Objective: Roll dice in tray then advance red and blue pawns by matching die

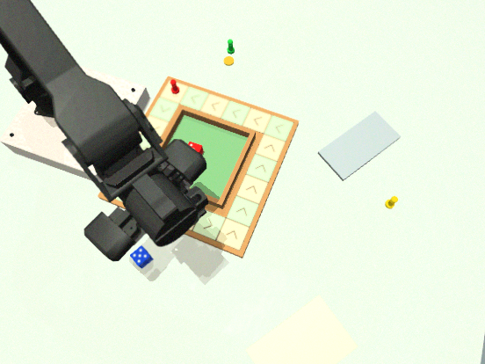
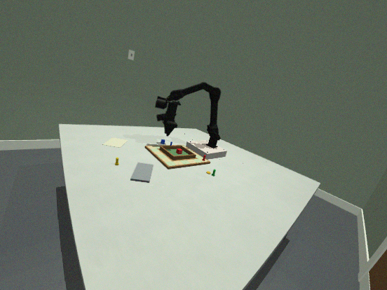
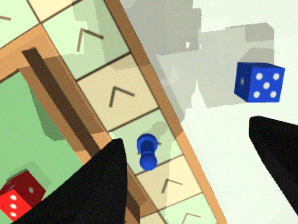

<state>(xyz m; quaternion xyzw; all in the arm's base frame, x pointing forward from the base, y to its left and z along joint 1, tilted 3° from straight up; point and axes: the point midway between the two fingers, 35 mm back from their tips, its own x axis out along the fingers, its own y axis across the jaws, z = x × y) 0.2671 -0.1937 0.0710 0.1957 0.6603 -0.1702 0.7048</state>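
My gripper tip is now 60 mm past the red pawn, 280 mm to the right of it and 50 mm above it. From my gripper tip the other things lie so: blue pawn 20 mm behind, 40 mm to the left, 50 mm below; then pale yellow sheet 250 mm ahead, 150 mm to the right, 80 mm below; then green tray 20 mm ahead, 140 mm to the left, 80 mm below.
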